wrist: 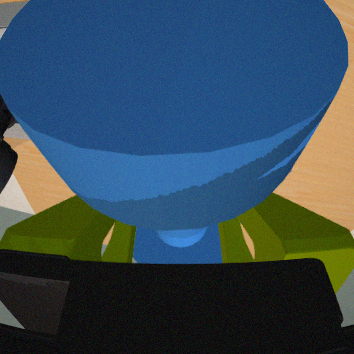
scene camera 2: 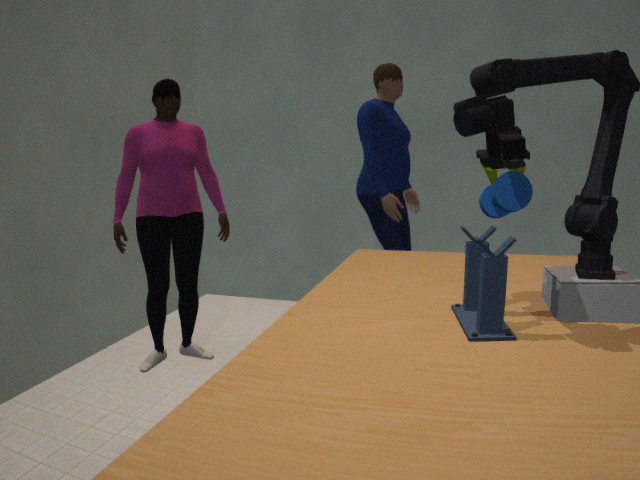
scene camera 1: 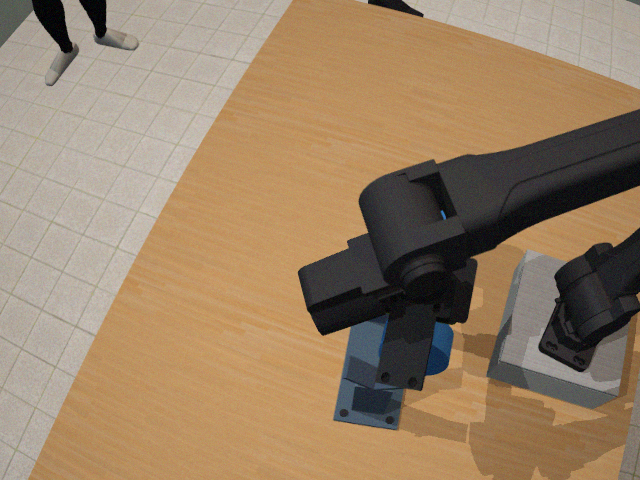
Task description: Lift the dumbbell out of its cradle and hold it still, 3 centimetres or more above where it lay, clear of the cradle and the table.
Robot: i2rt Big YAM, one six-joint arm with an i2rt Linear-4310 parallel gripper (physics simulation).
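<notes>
The blue dumbbell is in the air above the blue-grey cradle, with a visible gap between it and the V-shaped arms in scene camera 2. My gripper points down with its green fingers shut on the dumbbell's handle between the two round heads. In the wrist view the near head fills the upper part and hides much of the handle. In scene camera 1 the gripper body covers the middle of the dumbbell. The cradle stands upright on the table.
The arm's grey base block stands on the table to the right of the cradle. A person in a pink top and a person in a blue top stand beyond the table.
</notes>
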